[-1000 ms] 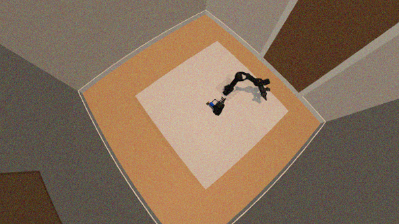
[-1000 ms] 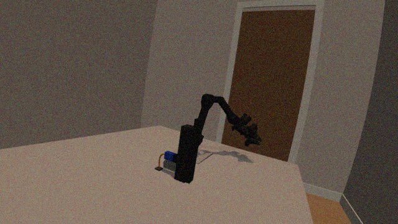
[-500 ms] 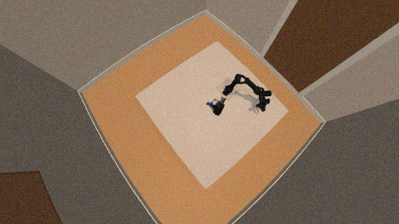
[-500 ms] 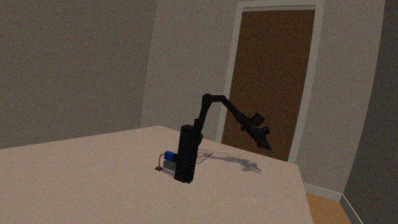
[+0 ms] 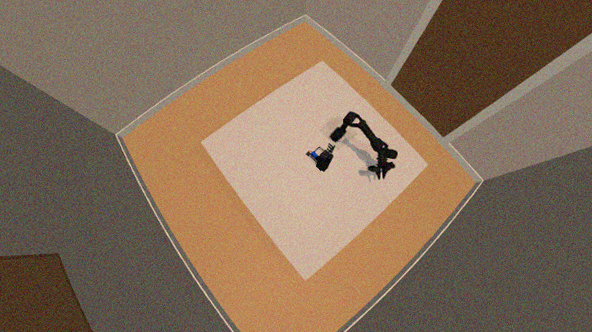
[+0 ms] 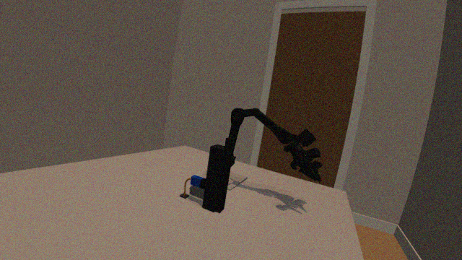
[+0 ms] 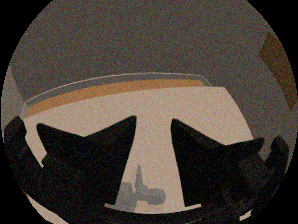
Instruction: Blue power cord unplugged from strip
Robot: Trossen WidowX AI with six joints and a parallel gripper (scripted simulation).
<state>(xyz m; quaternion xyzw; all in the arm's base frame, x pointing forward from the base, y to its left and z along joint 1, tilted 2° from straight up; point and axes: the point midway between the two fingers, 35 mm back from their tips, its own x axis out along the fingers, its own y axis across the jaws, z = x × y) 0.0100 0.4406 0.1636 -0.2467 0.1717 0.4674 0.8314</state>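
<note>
Right now my gripper tip is 210 mm short of the blue plug, 420 mm to the left of it and 70 mm above it.
</note>
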